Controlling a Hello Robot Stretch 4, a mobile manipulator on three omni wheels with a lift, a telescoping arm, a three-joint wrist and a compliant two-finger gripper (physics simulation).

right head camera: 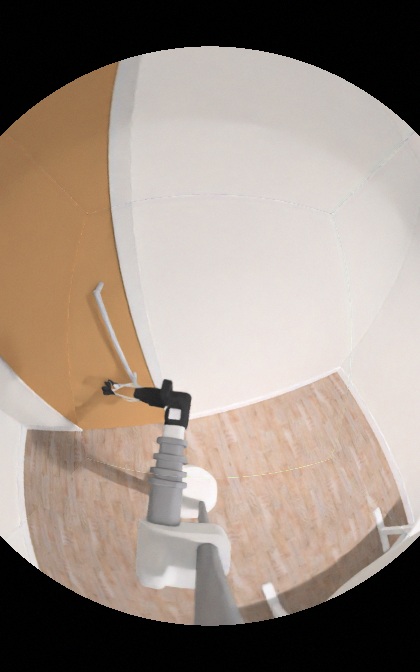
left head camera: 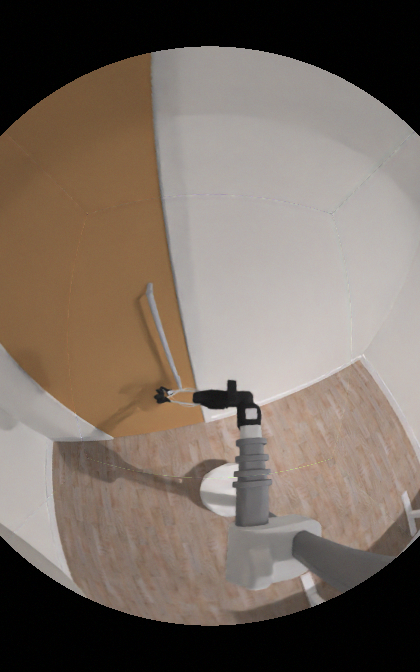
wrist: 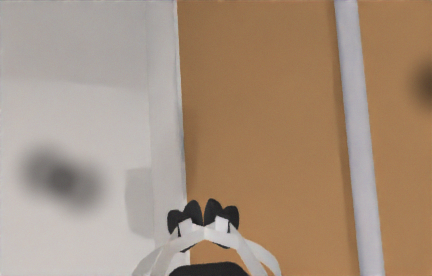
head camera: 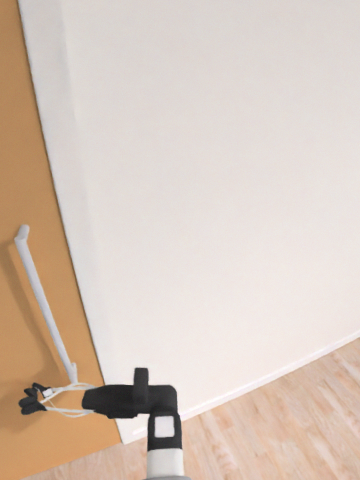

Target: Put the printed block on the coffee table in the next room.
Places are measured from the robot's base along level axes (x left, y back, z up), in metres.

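Where they show: gripper, fingertip midpoint: [wrist: 203,214] [head camera: 21,398].
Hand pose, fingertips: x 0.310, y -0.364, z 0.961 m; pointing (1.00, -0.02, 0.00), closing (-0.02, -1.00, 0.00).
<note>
After its pixels a point has its place.
My gripper [head camera: 34,398] [left head camera: 161,395] [right head camera: 107,387] [wrist: 203,214] @(z 0.960, x 0.310, y -0.364 m) is shut, its black fingertips together with nothing visible between them. It points left, in front of the lower part of an orange door [head camera: 35,160] @(z 1.412, x 0.241, y -0.580 m) [left head camera: 115,240] [right head camera: 80,225] [wrist: 265,100] @(z 1.113, x 0.509, y -0.493 m). The door's long grey bar handle [head camera: 46,312] @(z 1.085, x 0.269, y -0.498 m) [left head camera: 162,336] [right head camera: 114,340] [wrist: 361,150] @(z 1.014, x 0.266, y -0.502 m) runs beside the fingers; I cannot tell if they touch. A small pale speck [left head camera: 180,480] lies on the floor left of my base in the left head view; it is too small to tell whether it is the printed block. The coffee table does not show.
A white wall [head camera: 225,200] @(z 1.275, x -0.176, y -0.714 m) [left head camera: 265,275] [right head camera: 240,290] [wrist: 75,120] @(z 1.289, x 1.715, y 0.375 m) stands right of the door in the head views. White furniture legs [left head camera: 411,512] [right head camera: 382,530] stand at the lower right. Wood floor [head camera: 280,420] @(z -0.027, x -0.670, y -0.637 m) [left head camera: 320,450] [right head camera: 280,450] lies before the wall.
</note>
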